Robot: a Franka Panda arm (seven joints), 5 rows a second.
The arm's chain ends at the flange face. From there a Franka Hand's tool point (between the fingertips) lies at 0.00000 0.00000 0.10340 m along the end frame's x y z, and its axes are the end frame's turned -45 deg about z.
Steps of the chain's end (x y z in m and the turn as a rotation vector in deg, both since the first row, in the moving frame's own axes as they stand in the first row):
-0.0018, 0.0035, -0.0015, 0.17, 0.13, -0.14
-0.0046, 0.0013, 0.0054, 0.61, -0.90, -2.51
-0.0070, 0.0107, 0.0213, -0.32, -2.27, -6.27
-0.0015, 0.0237, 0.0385, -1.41, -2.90, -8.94
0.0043, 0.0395, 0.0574, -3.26, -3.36, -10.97
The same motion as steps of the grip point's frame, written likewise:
-0.0034, 0.0012, -0.0015, 0.03, 0.21, -0.14
-0.0046, -0.0043, 0.0054, 1.07, -0.21, -2.51
-0.0159, 0.0003, 0.0212, 1.38, -1.83, -6.27
-0.0234, 0.0142, 0.0383, 1.05, -3.05, -8.94
-0.0333, 0.0317, 0.0571, 0.07, -4.68, -10.97

